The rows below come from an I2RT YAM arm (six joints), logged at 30 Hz.
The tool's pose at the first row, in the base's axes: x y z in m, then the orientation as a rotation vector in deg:
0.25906 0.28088 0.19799 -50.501 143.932 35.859
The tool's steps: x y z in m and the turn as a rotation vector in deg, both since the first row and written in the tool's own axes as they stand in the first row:
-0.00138 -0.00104 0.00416 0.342 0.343 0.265
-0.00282 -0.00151 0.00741 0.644 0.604 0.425
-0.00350 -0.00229 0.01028 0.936 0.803 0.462
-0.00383 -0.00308 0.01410 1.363 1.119 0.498
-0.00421 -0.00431 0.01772 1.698 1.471 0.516
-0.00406 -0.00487 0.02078 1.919 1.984 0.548
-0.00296 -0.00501 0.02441 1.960 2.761 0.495
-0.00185 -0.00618 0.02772 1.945 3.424 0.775
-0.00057 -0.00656 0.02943 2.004 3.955 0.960
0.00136 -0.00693 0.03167 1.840 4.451 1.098
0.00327 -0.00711 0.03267 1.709 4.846 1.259
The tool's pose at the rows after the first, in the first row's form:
0.26166 0.28302 0.19500 -50.240 144.427 35.396
0.26373 0.28510 0.19294 -50.075 144.781 34.974
0.26537 0.28640 0.19072 -50.029 145.007 34.543
0.26697 0.28804 0.18754 -49.997 145.345 33.899
0.26886 0.28928 0.18443 -50.037 145.696 33.358
0.26980 0.29044 0.18170 -50.185 146.186 32.920
0.26991 0.29174 0.17814 -50.640 146.845 32.608
0.27061 0.29215 0.17455 -50.650 147.597 32.509
0.27032 0.29218 0.17240 -50.680 148.181 32.322
0.26967 0.29219 0.16949 -50.830 148.689 32.426
0.26864 0.29168 0.16766 -50.887 149.125 32.526

